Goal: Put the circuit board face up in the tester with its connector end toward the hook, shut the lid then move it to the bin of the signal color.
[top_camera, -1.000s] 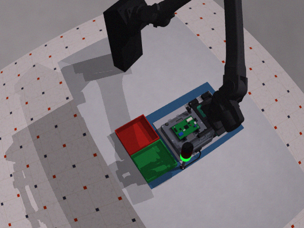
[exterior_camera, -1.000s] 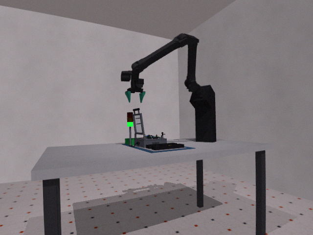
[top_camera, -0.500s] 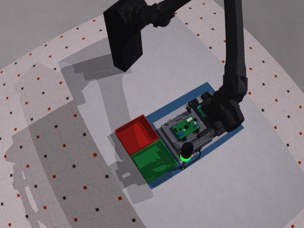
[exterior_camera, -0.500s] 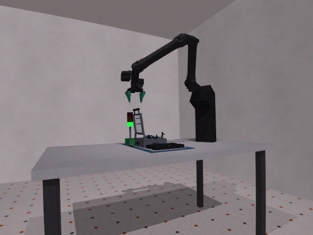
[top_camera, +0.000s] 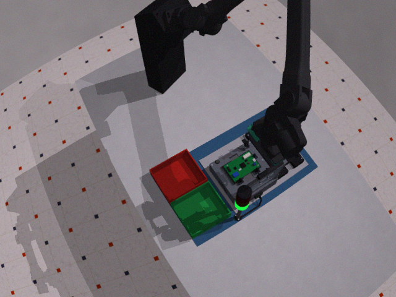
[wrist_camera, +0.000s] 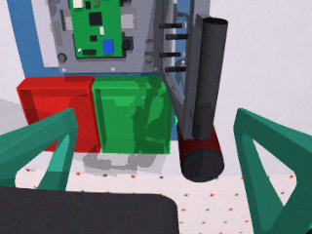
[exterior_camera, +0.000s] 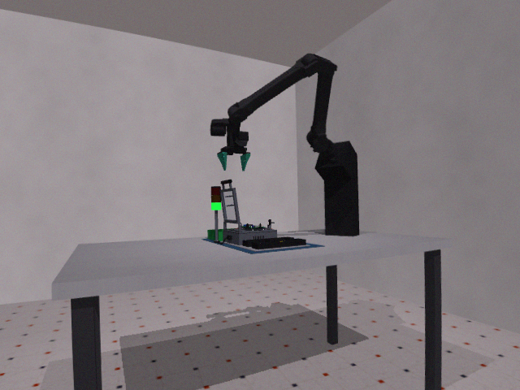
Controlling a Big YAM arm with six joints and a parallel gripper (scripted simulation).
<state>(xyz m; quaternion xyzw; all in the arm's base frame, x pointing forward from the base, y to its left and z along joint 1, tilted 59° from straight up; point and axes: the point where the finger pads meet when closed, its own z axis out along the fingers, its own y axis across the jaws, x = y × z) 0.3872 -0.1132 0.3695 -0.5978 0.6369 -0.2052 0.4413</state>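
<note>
My hand is 9 cm past the green circuit board, 2 cm to the left of it and 25 cm above it. From my hand the other things lie so: latch hook: 16 cm behind, 3 cm to the left, 24 cm below; tester lid: 2 cm ahead, 14 cm below; tester plate: 8 cm behind, 1 cm to the right, 26 cm below.
</note>
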